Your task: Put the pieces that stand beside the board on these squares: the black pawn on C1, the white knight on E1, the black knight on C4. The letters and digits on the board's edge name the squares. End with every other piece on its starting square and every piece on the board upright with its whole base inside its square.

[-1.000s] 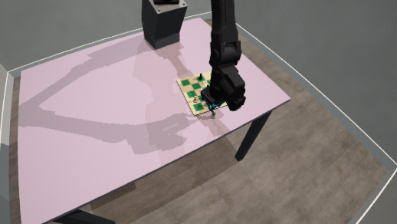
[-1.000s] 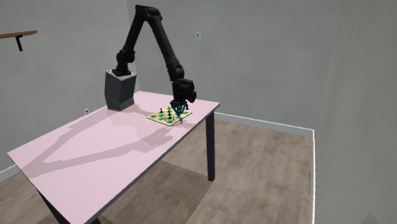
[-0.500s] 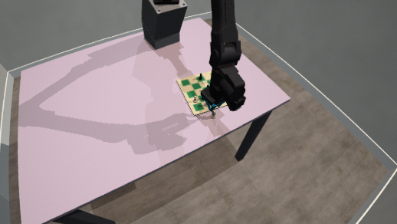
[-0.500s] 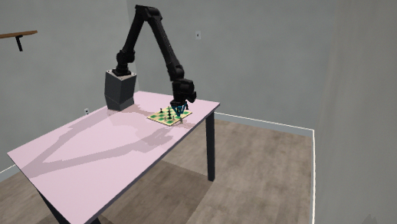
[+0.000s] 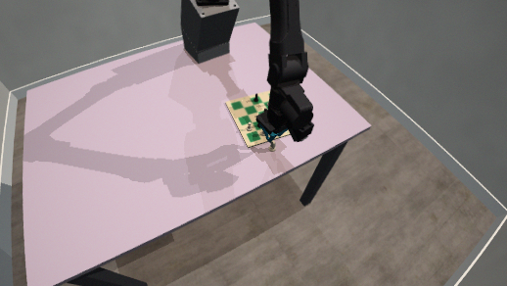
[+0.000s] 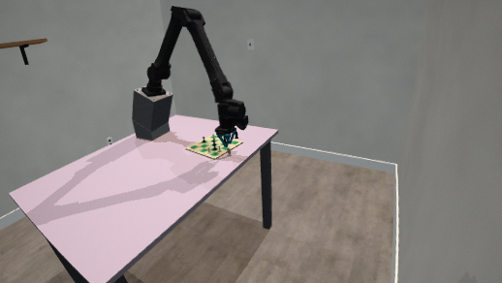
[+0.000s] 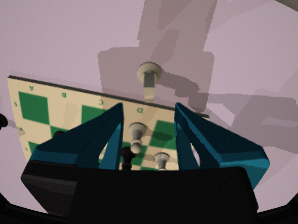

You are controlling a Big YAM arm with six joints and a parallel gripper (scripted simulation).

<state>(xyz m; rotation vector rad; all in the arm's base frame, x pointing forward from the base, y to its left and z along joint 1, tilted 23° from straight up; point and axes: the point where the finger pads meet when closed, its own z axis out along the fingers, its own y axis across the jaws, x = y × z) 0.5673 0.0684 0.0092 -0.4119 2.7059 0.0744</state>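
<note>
Right now the white knight is 40 mm below my hand. The rest, counted from my hand: black knight (110 mm behind, 170 mm to the left, 40 mm below); chessboard (140 mm behind, 30 mm to the left, 60 mm below).
</note>
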